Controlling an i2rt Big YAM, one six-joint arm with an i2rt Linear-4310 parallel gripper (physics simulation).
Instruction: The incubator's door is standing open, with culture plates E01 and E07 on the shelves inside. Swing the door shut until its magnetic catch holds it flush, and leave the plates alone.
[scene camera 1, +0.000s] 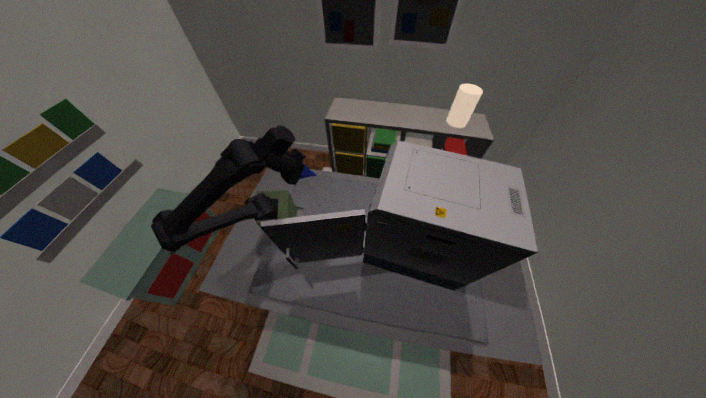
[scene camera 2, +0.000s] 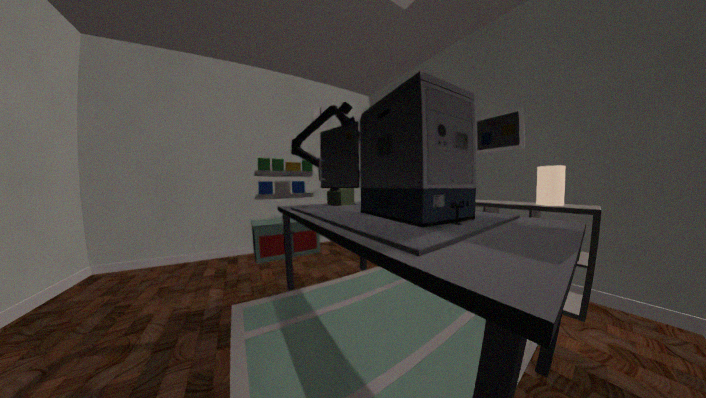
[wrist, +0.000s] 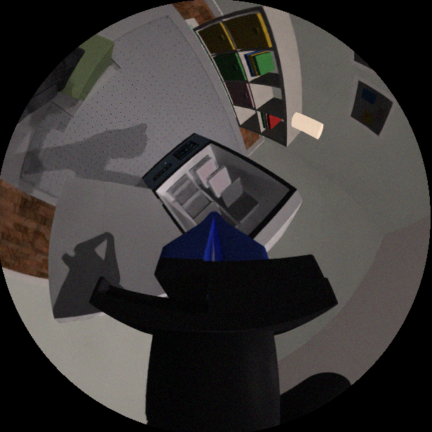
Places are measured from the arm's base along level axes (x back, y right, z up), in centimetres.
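Where they show: gripper, fingertip midpoint: (scene camera 1: 315, 174); arm's base, origin of the base link: (scene camera 1: 269, 209).
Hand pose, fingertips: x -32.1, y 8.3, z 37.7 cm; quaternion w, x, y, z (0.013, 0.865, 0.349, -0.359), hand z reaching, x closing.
Each offset is from my fingertips to the centre of the thing. "spot": to the spot under its first point.
The incubator (scene camera 1: 450, 200) (scene camera 2: 417, 150) stands on the table. Its door {spot: dx -2.1, dy +18.0, dz -11.3 cm} (scene camera 1: 320, 235) (scene camera 2: 340, 157) (wrist: 132, 215) stands wide open, hinged at the near front edge in scene camera 1; the handle {spot: dx +12.7, dy +20.2, dz -30.6 cm} (scene camera 1: 292, 258) is on its outer face. In the wrist view, pale squarish pieces (wrist: 220, 181) stand inside the incubator; labels are unreadable, so I cannot tell E01 from E07. My gripper (scene camera 1: 314, 173) (wrist: 213, 217) is shut and empty, its blue fingertips raised in front of the opening, on the door's inner side and apart from the door. In scene camera 2 the fingertips are hidden behind the door.
The green arm base block (scene camera 1: 286, 200) (scene camera 2: 347, 196) (wrist: 95, 65) stands behind the door in scene camera 1. The perforated board (wrist: 150, 75) lies on the table. A shelf unit (scene camera 1: 400, 114) (wrist: 285, 60) with a lit lamp (scene camera 1: 464, 106) (scene camera 2: 551, 185) (wrist: 307, 125) stands beyond the table.
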